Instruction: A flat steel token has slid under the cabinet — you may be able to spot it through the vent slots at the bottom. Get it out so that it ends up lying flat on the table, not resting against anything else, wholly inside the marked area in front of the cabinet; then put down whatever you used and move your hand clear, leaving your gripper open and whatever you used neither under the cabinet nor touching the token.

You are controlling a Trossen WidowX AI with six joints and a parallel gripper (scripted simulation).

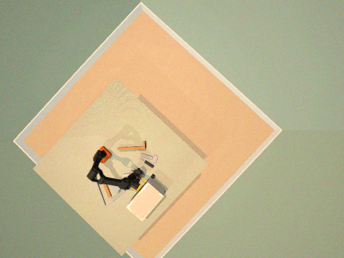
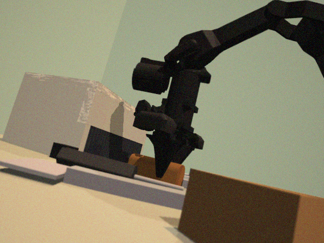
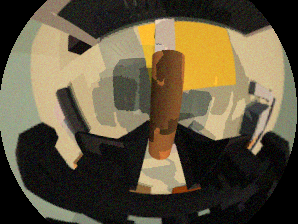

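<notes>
The dark screwdriver is 15 cm to the left of my gripper tip and 3 cm behind it. Also, from my gripper tip: token (27 cm ahead, 4 cm to the right); orange stick (32 cm to the right, 11 cm behind).
</notes>
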